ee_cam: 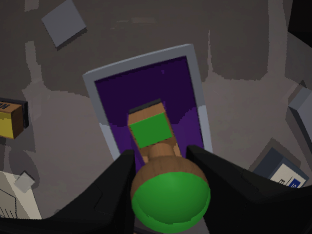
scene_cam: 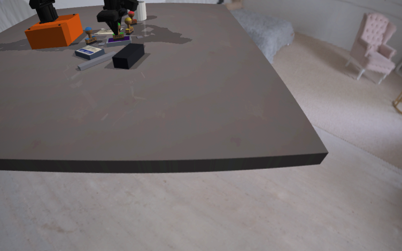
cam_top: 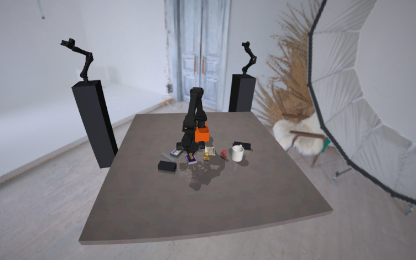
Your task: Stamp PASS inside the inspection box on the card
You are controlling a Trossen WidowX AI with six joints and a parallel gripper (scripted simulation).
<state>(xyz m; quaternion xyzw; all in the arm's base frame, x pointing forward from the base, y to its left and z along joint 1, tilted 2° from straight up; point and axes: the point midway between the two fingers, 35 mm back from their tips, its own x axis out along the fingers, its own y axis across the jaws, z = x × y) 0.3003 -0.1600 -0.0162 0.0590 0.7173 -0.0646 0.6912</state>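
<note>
My gripper tip is right at the green-knobbed stamp. From my gripper tip the other things lie so: yellow-knobbed stamp (100 mm to the left, 40 mm ahead, 20 mm below); then blue-knobbed stamp (110 mm behind, 30 mm to the left, 20 mm below); then purple ink pad (30 mm below).
</note>
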